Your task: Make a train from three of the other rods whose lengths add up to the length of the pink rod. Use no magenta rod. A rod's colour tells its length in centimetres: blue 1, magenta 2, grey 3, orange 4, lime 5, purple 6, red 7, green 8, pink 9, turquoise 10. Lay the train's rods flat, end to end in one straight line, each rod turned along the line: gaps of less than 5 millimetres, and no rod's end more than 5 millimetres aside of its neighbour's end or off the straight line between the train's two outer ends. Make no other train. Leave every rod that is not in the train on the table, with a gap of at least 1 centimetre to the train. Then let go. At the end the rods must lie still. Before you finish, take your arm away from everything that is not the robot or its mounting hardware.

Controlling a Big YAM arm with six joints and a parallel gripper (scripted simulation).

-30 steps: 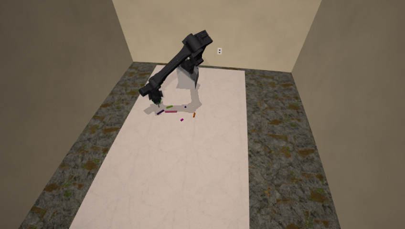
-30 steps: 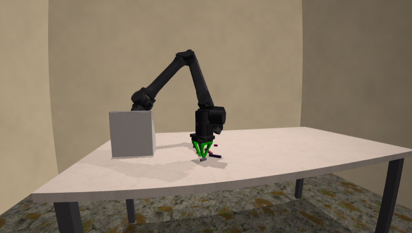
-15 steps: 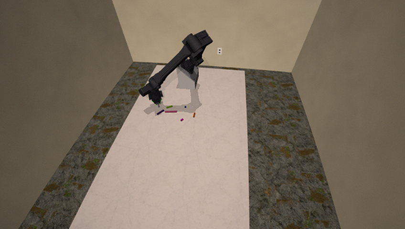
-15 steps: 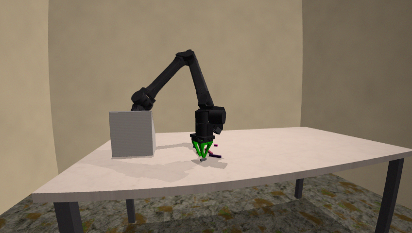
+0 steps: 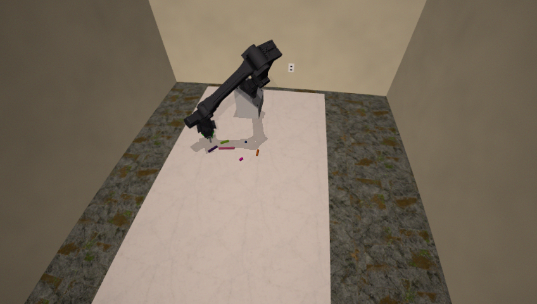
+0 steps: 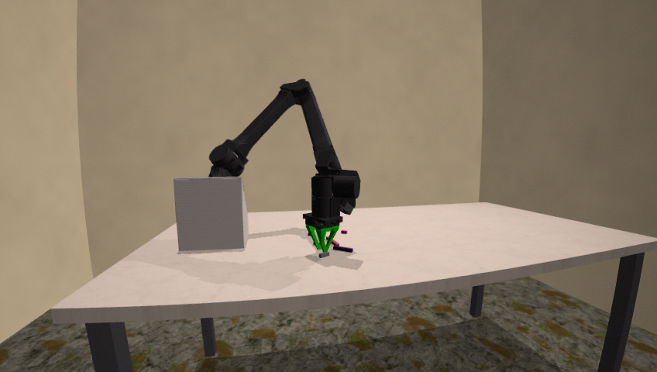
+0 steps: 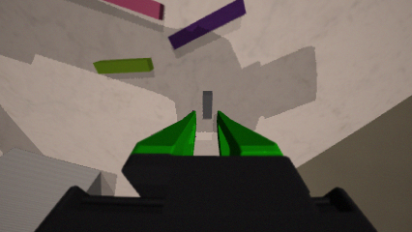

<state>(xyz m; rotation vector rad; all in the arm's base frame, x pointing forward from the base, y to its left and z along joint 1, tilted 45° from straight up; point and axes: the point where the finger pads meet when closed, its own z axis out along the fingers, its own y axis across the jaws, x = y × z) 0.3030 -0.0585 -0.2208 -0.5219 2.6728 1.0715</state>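
Now: the grey rod 20 mm below my hand and 10 mm ahead of it. Also, from my hand: pink rod 110 mm to the left, 60 mm ahead, 20 mm below; purple rod 70 mm ahead, 30 mm to the left, 20 mm below; lime rod 90 mm to the left, 20 mm below, 10 mm ahead.
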